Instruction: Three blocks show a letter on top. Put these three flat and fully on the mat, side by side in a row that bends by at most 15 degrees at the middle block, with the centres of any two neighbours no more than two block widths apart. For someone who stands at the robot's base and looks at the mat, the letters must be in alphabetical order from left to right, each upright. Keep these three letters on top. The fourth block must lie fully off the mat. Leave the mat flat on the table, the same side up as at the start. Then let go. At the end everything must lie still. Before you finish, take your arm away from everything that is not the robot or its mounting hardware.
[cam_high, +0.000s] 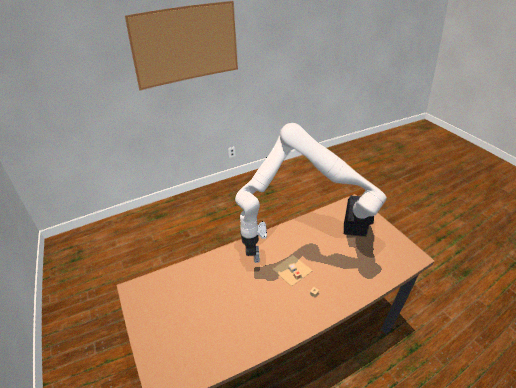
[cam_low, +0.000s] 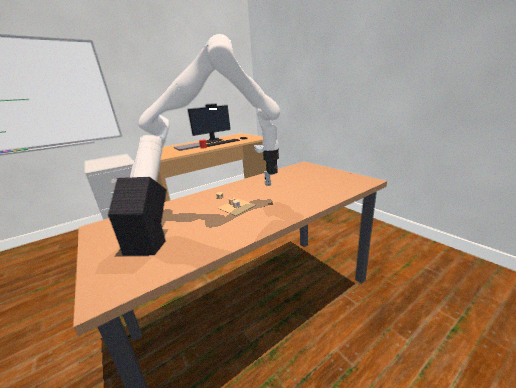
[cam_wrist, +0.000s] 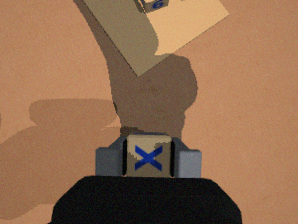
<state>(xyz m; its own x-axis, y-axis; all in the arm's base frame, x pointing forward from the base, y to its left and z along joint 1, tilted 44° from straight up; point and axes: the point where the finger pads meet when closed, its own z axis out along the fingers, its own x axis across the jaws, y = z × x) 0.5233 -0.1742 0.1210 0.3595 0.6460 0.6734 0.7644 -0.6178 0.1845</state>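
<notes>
The pale square mat is 15 cm behind my hand, 12 cm below it and 7 cm to the left of it. Round my hand: block: 15 cm behind, 12 cm to the left, 10 cm below.
</notes>
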